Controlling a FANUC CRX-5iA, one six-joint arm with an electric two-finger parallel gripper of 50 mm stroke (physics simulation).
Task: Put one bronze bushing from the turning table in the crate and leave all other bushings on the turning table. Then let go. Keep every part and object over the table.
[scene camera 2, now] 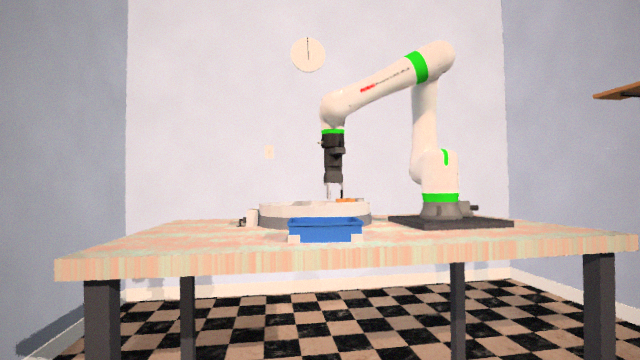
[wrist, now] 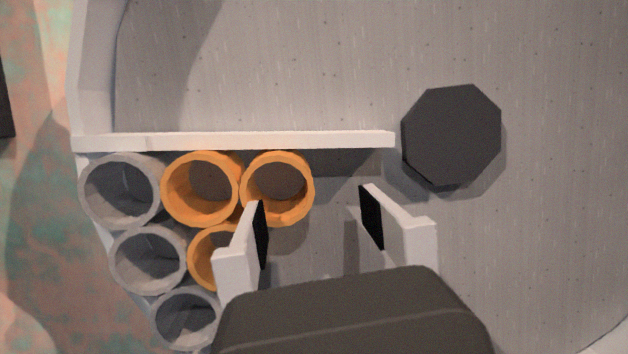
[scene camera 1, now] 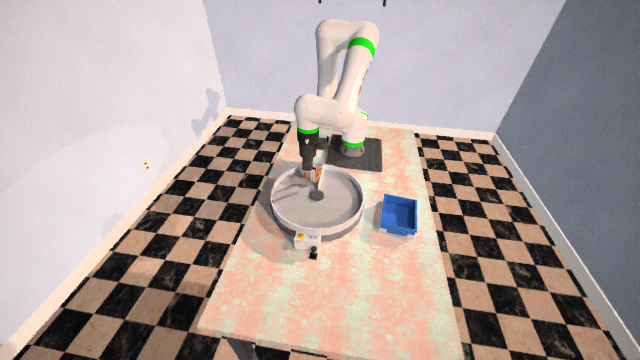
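Seen in the pictures: gripper, fingertip midpoint: (scene camera 2: 335, 198) (wrist: 313, 212) (scene camera 1: 313, 176); arm's base at its link origin: (scene camera 2: 440, 217) (scene camera 1: 351, 150).
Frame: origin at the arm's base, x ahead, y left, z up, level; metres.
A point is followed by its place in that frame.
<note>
Three bronze bushings stand upright in the wrist view: one (wrist: 190, 211) {x 0.255, y -0.221, z 0.060 m} in the middle of the row along the white divider, one (wrist: 309, 188) {x 0.320, y -0.219, z 0.071 m} at the row's right end, and one (wrist: 199, 261) {x 0.253, y -0.250, z 0.061 m} below them, partly hidden by the left finger. Three grey bushings (wrist: 120, 223) {x 0.224, y -0.217, z 0.069 m} (wrist: 150, 289) {x 0.228, y -0.256, z 0.069 m} (wrist: 187, 345) {x 0.237, y -0.293, z 0.069 m} stand along the rim of the turning table (scene camera 1: 330, 217) {x 0.542, y -0.162, z 0.032 m} (scene camera 2: 280, 210) {x 0.578, y -0.081, z 0.042 m} (wrist: 300, 75) {x 0.330, y -0.161, z 0.032 m}. My gripper (wrist: 313, 212) {x 0.320, y -0.233, z 0.070 m} (scene camera 2: 335, 194) {x 0.320, y -0.233, z 0.070 m} is open and empty, low over the turning table. Its left finger is beside the right-end bronze bushing. The blue crate (scene camera 1: 400, 230) {x 0.597, y 0.128, z 0.009 m} (scene camera 2: 325, 232) {x 0.529, y 0.211, z 0.004 m} shows no part inside.
The white divider (wrist: 240, 141) {x 0.290, y -0.190, z 0.057 m} runs from the rim towards the dark hub (wrist: 452, 135) {x 0.413, y -0.213, z 0.040 m} (scene camera 1: 317, 195) {x 0.418, y -0.214, z 0.040 m}. A white control box (scene camera 1: 306, 241) {x 0.663, y -0.263, z 0.035 m} (scene camera 2: 251, 217) {x 0.655, y -0.209, z 0.012 m} is at the turning table's front. The crate is right of the turning table in scene camera 1. The dark robot base plate (scene camera 1: 370, 162) {x 0.122, y 0.090, z 0.001 m} is behind.
</note>
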